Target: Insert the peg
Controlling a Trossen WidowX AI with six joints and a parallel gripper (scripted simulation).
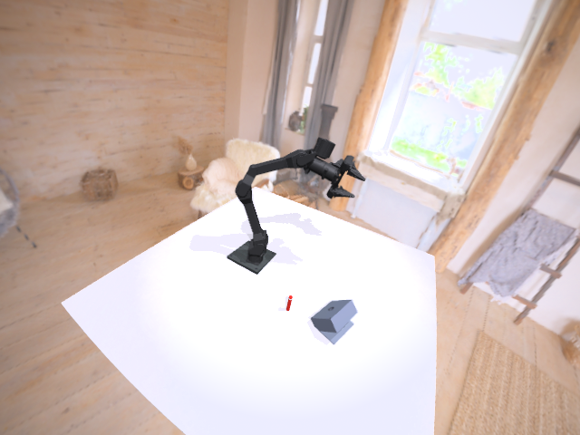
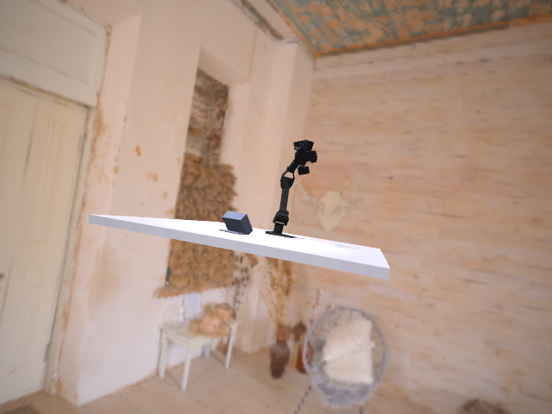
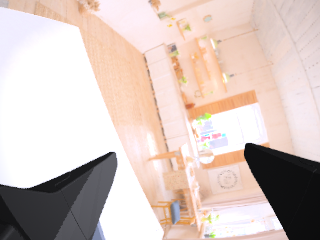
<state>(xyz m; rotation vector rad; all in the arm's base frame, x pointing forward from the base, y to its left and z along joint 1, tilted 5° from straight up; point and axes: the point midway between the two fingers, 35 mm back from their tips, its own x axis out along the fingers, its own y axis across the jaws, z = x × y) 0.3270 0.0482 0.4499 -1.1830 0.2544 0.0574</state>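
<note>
Right now the red peg is 14 cm behind my gripper tip, 28 cm to the right of it and 39 cm below it. The rest, counted from my gripper tip: grey sloped panel: 4 cm ahead, 27 cm to the right, 40 cm below.
</note>
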